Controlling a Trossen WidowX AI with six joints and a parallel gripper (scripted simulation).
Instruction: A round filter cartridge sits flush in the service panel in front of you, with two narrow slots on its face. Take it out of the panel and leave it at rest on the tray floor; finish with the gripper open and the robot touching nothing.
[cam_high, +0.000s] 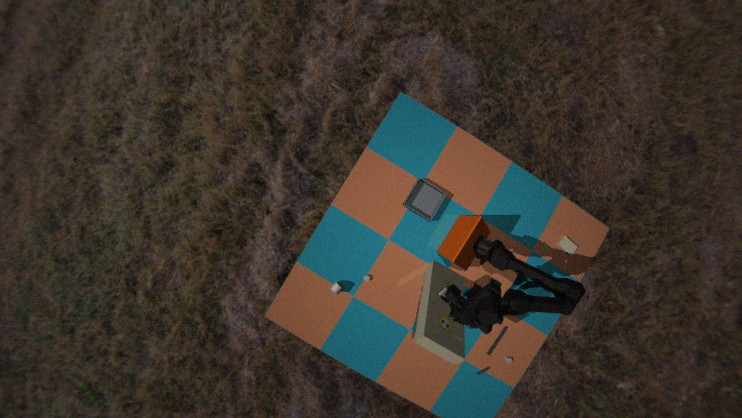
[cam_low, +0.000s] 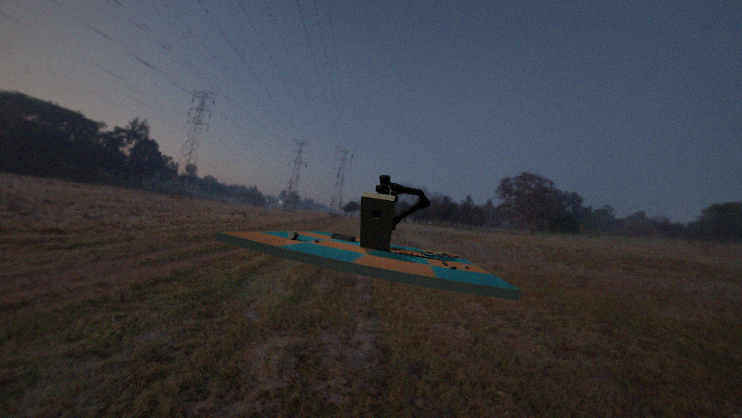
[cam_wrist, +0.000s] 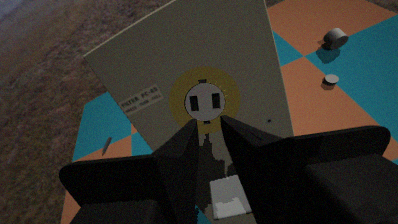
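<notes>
My gripper tip is 50 mm short of the round filter cartridge, 10 mm to the left of it and 40 mm above it. Round my gripper tip: short dark piece: 270 mm ahead, 410 mm to the left, 270 mm below; then grey square tray: 390 mm behind, 240 mm to the right, 270 mm below; then service panel: 10 mm ahead, 110 mm below.
</notes>
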